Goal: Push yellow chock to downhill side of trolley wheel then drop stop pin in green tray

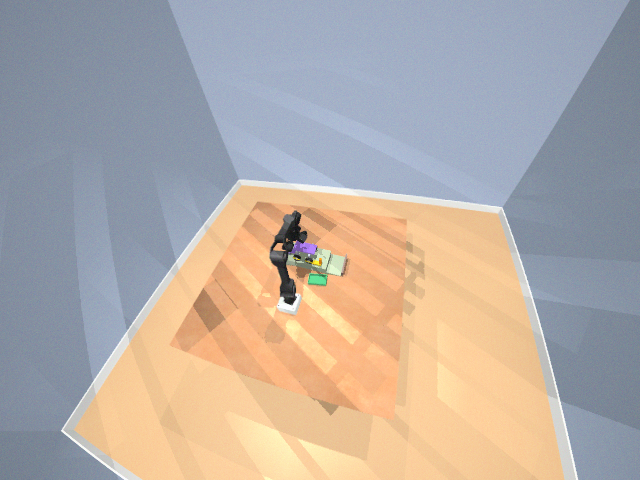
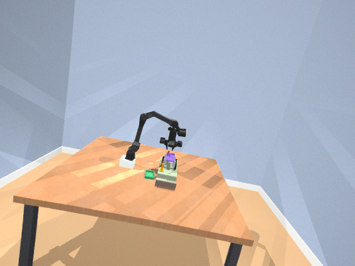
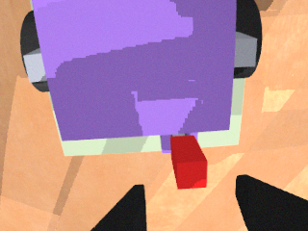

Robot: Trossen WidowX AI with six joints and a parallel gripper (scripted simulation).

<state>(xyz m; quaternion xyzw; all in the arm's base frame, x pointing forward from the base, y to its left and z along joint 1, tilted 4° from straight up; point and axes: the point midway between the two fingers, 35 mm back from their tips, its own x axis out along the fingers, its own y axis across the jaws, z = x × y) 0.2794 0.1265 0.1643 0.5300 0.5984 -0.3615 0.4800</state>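
Now: the red-headed stop pin 1 cm to the left of my gripper tip and 5 cm below it. The rest, counted from my gripper tip: trolley 3 cm ahead, 8 cm to the right, 6 cm below; then ramp 3 cm ahead, 8 cm to the right, 13 cm below; then yellow chock 18 cm to the right, 9 cm below.
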